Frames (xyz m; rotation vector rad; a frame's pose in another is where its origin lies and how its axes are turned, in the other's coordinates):
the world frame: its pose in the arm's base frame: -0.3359 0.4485 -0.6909 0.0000 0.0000 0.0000
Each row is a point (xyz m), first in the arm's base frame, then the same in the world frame.
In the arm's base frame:
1: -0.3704 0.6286 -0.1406
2: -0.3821 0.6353 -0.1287
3: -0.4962 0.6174 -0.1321
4: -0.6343 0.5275 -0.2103
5: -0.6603 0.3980 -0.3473
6: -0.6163 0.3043 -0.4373
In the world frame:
1: -0.0345 0.1801 0.5503
2: -0.0462 0.1868 0.5622
3: -0.1603 0.1689 0.5588
4: -0.2984 0.0790 0.4806
5: -0.3244 -0.0505 0.3436
6: -0.2804 -0.1442 0.2536

